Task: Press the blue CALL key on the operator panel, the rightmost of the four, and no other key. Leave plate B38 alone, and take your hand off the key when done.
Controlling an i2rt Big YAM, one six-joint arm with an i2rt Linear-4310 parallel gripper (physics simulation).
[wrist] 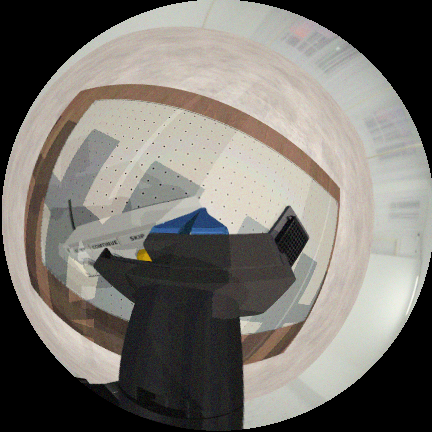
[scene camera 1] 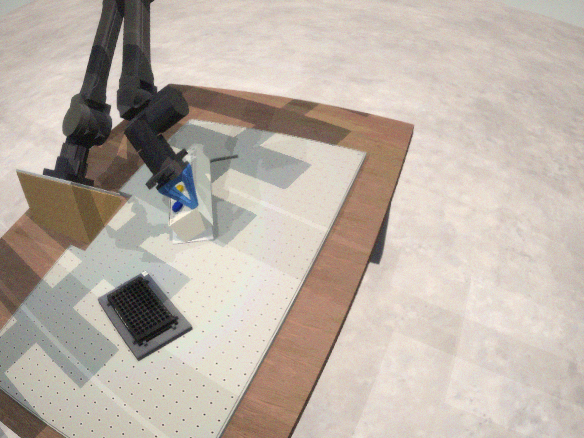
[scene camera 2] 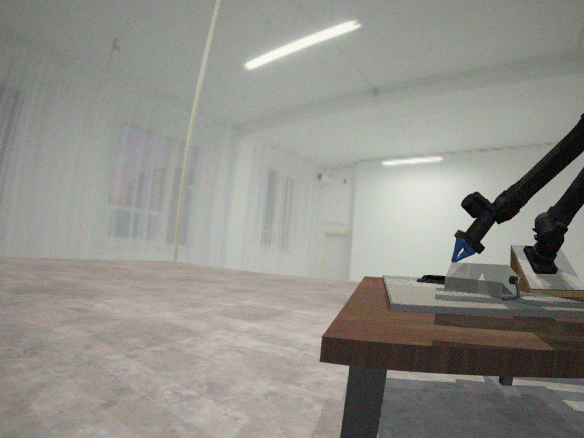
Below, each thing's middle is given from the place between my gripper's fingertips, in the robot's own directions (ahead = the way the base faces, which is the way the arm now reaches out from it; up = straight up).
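Black gridded tray (scene camera 1: 143, 314): my gripper, visible to me, is 70 mm above it, 20 mm beyond it and 210 mm to the left of it.
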